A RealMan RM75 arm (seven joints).
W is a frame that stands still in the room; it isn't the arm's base.
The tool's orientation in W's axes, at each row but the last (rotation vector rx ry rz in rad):
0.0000, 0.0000, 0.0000
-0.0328, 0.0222, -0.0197
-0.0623, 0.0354, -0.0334
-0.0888, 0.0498, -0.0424
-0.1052, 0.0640, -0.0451
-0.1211, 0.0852, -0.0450
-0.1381, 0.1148, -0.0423
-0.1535, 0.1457, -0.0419
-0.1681, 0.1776, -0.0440
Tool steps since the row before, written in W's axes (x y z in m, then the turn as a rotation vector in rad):
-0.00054, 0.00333, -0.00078, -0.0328, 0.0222, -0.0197
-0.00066, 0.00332, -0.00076, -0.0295, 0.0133, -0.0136
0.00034, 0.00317, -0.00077, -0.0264, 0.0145, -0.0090
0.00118, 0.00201, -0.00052, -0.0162, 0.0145, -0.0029
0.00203, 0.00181, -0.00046, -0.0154, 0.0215, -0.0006
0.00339, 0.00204, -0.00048, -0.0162, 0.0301, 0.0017
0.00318, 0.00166, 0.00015, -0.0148, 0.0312, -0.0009
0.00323, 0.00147, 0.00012, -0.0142, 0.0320, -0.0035
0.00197, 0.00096, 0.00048, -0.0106, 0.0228, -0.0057
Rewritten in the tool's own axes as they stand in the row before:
-0.00054, 0.00333, -0.00078, -0.0328, 0.0222, -0.0197
-0.00071, 0.00333, -0.00067, -0.0295, 0.0132, -0.0138
0.00026, 0.00322, -0.00056, -0.0266, 0.0142, -0.0090
0.00111, 0.00209, -0.00028, -0.0167, 0.0140, -0.0025
0.00196, 0.00193, -0.00013, -0.0164, 0.0208, 0.0006
0.00331, 0.00222, 0.00006, -0.0178, 0.0290, 0.0038
0.00306, 0.00173, 0.00074, -0.0161, 0.0305, 0.0016
0.00310, 0.00153, 0.00081, -0.0152, 0.0317, -0.0007
0.00180, 0.00092, 0.00098, -0.0108, 0.0231, -0.0037

